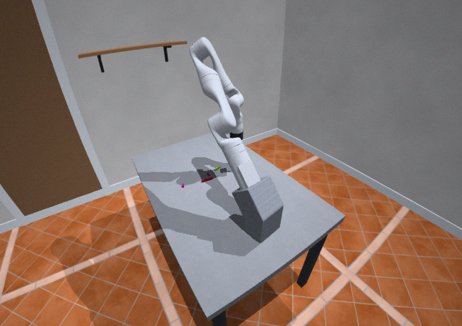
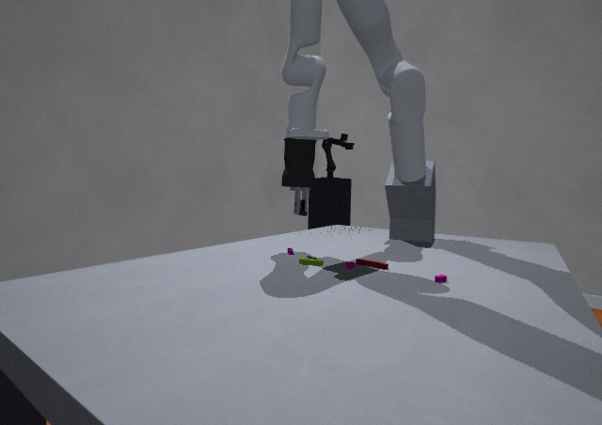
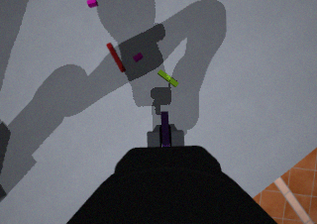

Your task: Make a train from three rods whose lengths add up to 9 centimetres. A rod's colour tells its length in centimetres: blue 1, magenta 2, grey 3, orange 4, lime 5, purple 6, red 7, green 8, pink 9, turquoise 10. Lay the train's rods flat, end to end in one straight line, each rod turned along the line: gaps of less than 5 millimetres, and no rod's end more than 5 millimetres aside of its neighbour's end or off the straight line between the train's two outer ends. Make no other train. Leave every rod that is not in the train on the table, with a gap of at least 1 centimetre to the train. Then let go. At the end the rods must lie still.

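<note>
Right now the blue rod is 40 mm to the right of my hand and 110 mm below it. The rest, counted from my hand: purple rod: 10 mm below; then lime rod: 50 mm ahead, 90 mm to the left, 110 mm below; then red rod: 40 mm behind, 180 mm to the left, 110 mm below.
</note>
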